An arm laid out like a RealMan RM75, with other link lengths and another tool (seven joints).
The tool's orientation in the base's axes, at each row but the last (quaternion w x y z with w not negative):
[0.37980 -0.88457 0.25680 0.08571]
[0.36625 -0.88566 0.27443 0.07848]
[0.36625 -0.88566 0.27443 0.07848]
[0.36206 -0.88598 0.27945 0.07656]
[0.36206 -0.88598 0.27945 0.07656]
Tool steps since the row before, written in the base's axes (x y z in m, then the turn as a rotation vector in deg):
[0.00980 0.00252 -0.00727 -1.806 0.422 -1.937]
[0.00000 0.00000 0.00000 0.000 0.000 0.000]
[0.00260 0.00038 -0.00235 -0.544 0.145 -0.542]
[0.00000 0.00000 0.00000 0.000 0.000 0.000]
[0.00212 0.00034 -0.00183 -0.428 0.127 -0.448]
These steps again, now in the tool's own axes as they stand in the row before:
[0.00990 -0.00199 0.00730 -1.034 1.910 1.573]
[0.00000 0.00000 0.00000 0.000 0.000 0.000]
[0.00281 -0.00021 0.00211 -0.333 0.540 0.456]
[0.00000 0.00000 0.00000 0.000 0.000 0.000]
[0.00223 -0.00027 0.00170 -0.261 0.430 0.384]

